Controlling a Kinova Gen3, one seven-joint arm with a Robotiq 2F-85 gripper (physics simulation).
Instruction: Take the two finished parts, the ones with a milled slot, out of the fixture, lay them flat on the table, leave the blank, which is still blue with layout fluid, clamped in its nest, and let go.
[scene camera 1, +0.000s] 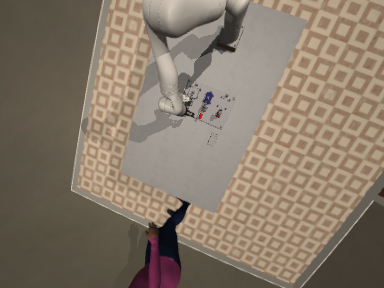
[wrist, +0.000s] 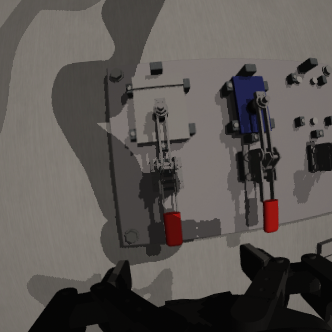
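Where they show: gripper, fingertip midpoint: (wrist: 185, 265); arm's base, link origin: (scene camera 1: 231, 34).
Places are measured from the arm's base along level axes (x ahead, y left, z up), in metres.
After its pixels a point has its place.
A light grey part (scene camera 1: 194, 92) @(x 0.400, y -0.042, z -0.026 m) (wrist: 144, 120) @(x 0.413, y -0.066, z -0.026 m) sits in the left nest of the fixture plate (scene camera 1: 227, 111) @(x 0.402, y 0.220, z -0.047 m) (wrist: 210, 175) @(x 0.476, y 0.015, z -0.047 m), under a toggle clamp with a red handle (wrist: 173, 229) @(x 0.530, y -0.034, z -0.006 m). Its slot cannot be made out. The blue blank (scene camera 1: 209, 97) @(x 0.381, y 0.066, z -0.022 m) (wrist: 244, 102) @(x 0.389, y 0.051, z -0.021 m) sits in the middle nest, with a second clamp's arm over it and its red handle (scene camera 1: 200, 116) @(x 0.520, y 0.076, z -0.002 m) (wrist: 271, 216) @(x 0.519, y 0.074, z -0.001 m) toward the gripper. A grey slotted part (scene camera 1: 212, 139) @(x 0.626, y 0.231, z -0.053 m) lies flat on the table beside the plate; a corner shows at the wrist view's right edge. My gripper (scene camera 1: 191, 114) @(x 0.540, y -0.028, z 0.054 m) (wrist: 185, 265) @(x 0.540, y -0.028, z 0.054 m) is open and empty, near the plate's edge by the left and middle handles.
The right nest's pins and stops (wrist: 314, 121) @(x 0.399, y 0.171, z -0.041 m) hold no part. Its clamp (scene camera 1: 218, 114) @(x 0.450, y 0.175, z 0.044 m) (wrist: 320, 157) @(x 0.451, y 0.168, z -0.029 m) stands beside them, cut off in the wrist view. Bolt heads (wrist: 131, 236) @(x 0.551, y -0.082, z -0.041 m) mark the plate's corners. A person (scene camera 1: 167, 247) is at the table's far end.
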